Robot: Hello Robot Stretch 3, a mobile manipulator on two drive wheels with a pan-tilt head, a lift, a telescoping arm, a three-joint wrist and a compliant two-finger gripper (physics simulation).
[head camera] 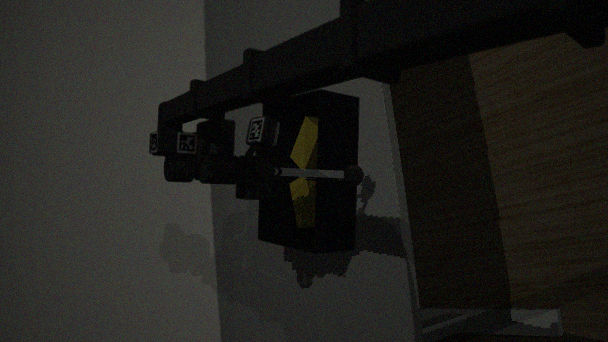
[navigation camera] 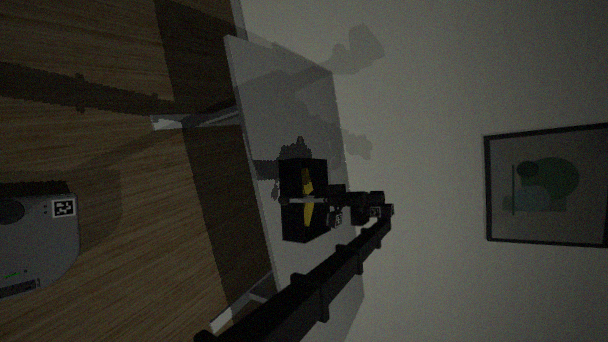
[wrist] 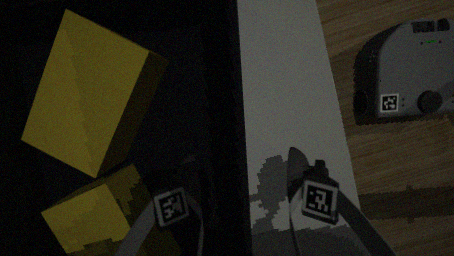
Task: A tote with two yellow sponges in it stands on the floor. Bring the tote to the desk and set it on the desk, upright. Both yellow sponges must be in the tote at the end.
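Frame: origin at the robot's base, x ahead, y left, z up, level; metres.
Seen in the pictures: gripper, between the fingertips: (head camera: pixel 347 175) (navigation camera: pixel 285 198); robot's base, origin of its link: (navigation camera: pixel 7 210) (wrist: pixel 395 98).
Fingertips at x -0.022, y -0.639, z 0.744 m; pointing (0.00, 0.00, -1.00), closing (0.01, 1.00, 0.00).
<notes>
Pixels of each thing's top centre, then the offset from my fingertips to it. Level surfaces: height alone.
- black tote, centre of its top: (wrist: pixel 52 219) (head camera: pixel 286 171) (navigation camera: pixel 317 197) dx -0.007, dy -0.098, dz +0.077 m
- grey-white desk, height of its surface: dz -0.023 m
- second yellow sponge, centre of its top: (wrist: pixel 104 252) (head camera: pixel 301 201) (navigation camera: pixel 306 182) dx +0.054, dy -0.113, dz +0.025 m
- wooden floor, height of its surface: dz -0.743 m
The black tote (head camera: pixel 336 220) (navigation camera: pixel 292 175) (wrist: pixel 222 65) stands upright on the grey-white desk (head camera: pixel 260 310) (navigation camera: pixel 280 95) (wrist: pixel 285 75). One yellow sponge (head camera: pixel 307 137) (navigation camera: pixel 308 215) (wrist: pixel 85 95) lies tilted inside the tote. A second yellow sponge (head camera: pixel 303 205) (navigation camera: pixel 306 179) (wrist: pixel 92 215) lies beside it in the tote, partly in shadow. My gripper (head camera: pixel 352 174) (navigation camera: pixel 284 201) (wrist: pixel 242 168) is open at the tote's wall on the robot's side. In the wrist view one finger is on the tote's inner side and the other is outside over the desk, apart from the wall.
My arm (head camera: pixel 300 62) (navigation camera: pixel 320 285) reaches over the desk. My base (navigation camera: pixel 40 240) (wrist: pixel 410 75) stands on the wooden floor (head camera: pixel 550 175) (navigation camera: pixel 125 225) (wrist: pixel 410 160) in front of the desk. A framed picture (navigation camera: pixel 542 187) hangs on the wall behind. The light is dim.
</notes>
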